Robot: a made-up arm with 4 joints. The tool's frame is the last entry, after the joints.
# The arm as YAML. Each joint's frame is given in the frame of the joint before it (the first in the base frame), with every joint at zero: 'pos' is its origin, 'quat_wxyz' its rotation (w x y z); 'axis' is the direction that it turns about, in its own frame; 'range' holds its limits. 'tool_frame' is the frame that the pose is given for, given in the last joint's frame.
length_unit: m
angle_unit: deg
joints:
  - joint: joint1
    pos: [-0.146, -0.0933, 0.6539]
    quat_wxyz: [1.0, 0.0, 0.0, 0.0]
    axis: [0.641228, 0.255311, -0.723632]
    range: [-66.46, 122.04]
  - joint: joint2
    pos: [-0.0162, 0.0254, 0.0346]
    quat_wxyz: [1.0, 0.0, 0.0, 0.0]
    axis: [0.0, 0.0, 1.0]
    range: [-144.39, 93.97]
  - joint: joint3
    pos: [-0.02, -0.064, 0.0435]
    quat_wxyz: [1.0, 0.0, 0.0, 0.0]
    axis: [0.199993, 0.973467, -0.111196]
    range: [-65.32, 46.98]
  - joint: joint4
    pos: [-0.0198, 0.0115, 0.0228]
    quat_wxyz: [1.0, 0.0, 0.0, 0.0]
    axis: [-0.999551, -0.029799, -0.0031]
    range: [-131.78, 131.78]
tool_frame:
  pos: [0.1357, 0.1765, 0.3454]
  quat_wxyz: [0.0, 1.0, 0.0, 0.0]
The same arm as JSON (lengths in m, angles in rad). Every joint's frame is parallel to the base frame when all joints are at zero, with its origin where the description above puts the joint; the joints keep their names.
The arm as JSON. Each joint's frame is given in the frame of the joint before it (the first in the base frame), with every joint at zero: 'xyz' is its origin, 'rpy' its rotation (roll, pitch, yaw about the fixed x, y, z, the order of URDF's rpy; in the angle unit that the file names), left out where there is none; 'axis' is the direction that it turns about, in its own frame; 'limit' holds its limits. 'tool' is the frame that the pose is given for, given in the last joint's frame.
{
  "units": {
    "length": "m",
    "angle": "rad"
  },
  "joints": [
    {
      "name": "joint1",
      "type": "revolute",
      "origin": {
        "xyz": [
          -0.146,
          -0.0933,
          0.6539
        ]
      },
      "axis": [
        0.641228,
        0.255311,
        -0.723632
      ],
      "limit": {
        "lower": -1.1599,
        "upper": 2.13
      }
    },
    {
      "name": "joint2",
      "type": "revolute",
      "origin": {
        "xyz": [
          -0.0162,
          0.0254,
          0.0346
        ]
      },
      "axis": "+z",
      "limit": {
        "lower": -2.5201,
        "upper": 1.6401
      }
    },
    {
      "name": "joint3",
      "type": "revolute",
      "origin": {
        "xyz": [
          -0.02,
          -0.064,
          0.0435
        ]
      },
      "axis": [
        0.199993,
        0.973467,
        -0.111196
      ],
      "limit": {
        "lower": -1.14,
        "upper": 0.82
      }
    },
    {
      "name": "joint4",
      "type": "revolute",
      "origin": {
        "xyz": [
          -0.0198,
          0.0115,
          0.0228
        ]
      },
      "axis": [
        -0.999551,
        -0.029799,
        -0.0031
      ],
      "limit": {
        "lower": -2.3,
        "upper": 2.3
      }
    }
  ],
  "tool": {
    "origin": {
      "xyz": [
        0.1357,
        0.1765,
        0.3454
      ],
      "rpy": [
        3.1416,
        0.0,
        0.0
      ]
    }
  }
}

